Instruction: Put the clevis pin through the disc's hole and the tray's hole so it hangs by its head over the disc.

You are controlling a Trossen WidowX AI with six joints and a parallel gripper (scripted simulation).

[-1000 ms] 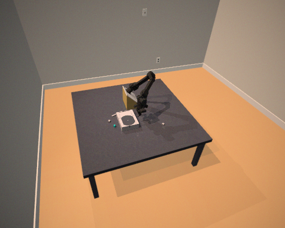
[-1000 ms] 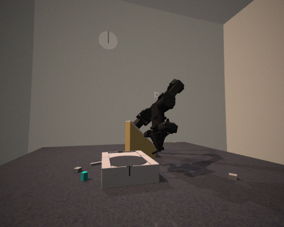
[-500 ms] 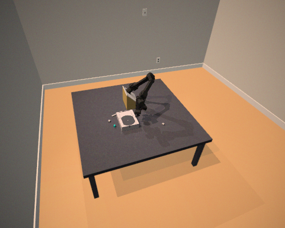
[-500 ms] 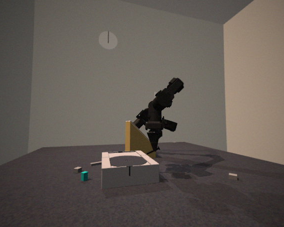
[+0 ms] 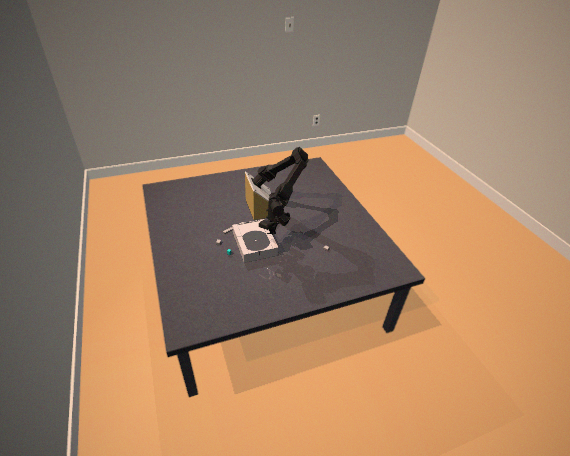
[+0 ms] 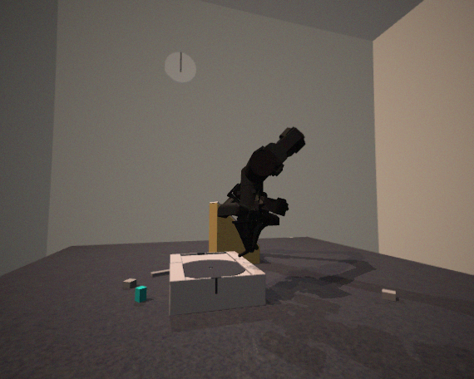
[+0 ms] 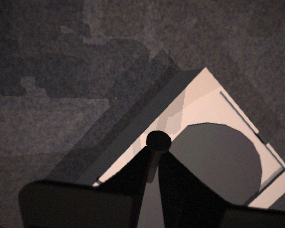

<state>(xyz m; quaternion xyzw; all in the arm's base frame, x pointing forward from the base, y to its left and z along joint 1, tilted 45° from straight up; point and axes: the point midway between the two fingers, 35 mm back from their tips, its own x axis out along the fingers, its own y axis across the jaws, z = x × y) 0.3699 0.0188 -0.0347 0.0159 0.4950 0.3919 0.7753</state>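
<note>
The grey disc lies 90 mm to the right of my gripper tip, 30 mm below it and 10 mm behind it. Also, from my gripper tip: teal cube (240 mm to the right, 80 mm below); rimmed tray (90 mm to the right, 40 mm below, 40 mm behind); clevis pin (10 mm behind).
</note>
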